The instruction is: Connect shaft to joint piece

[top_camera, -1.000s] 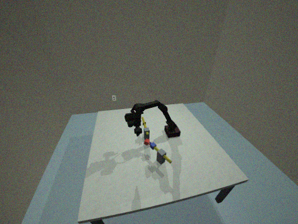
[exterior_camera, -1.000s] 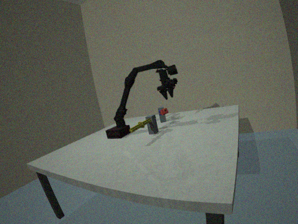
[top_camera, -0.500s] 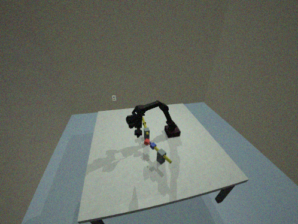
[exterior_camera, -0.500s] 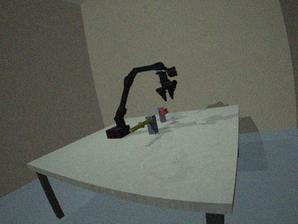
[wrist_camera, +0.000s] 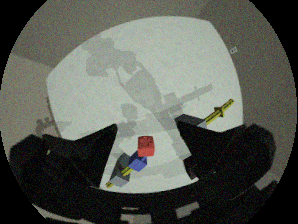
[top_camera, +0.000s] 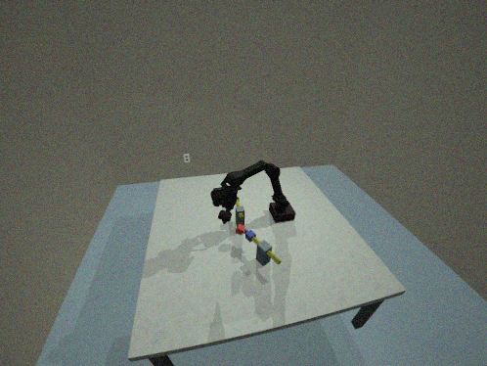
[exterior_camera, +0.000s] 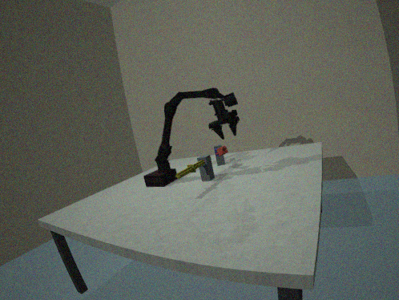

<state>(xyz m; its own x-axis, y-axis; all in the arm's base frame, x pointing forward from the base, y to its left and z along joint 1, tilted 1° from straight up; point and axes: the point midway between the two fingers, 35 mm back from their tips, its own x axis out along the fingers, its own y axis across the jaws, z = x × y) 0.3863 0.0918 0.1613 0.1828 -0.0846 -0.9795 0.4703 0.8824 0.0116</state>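
The red joint piece lies 8 cm behind my gripper tip, 4 cm to the left of it and 7 cm below it.
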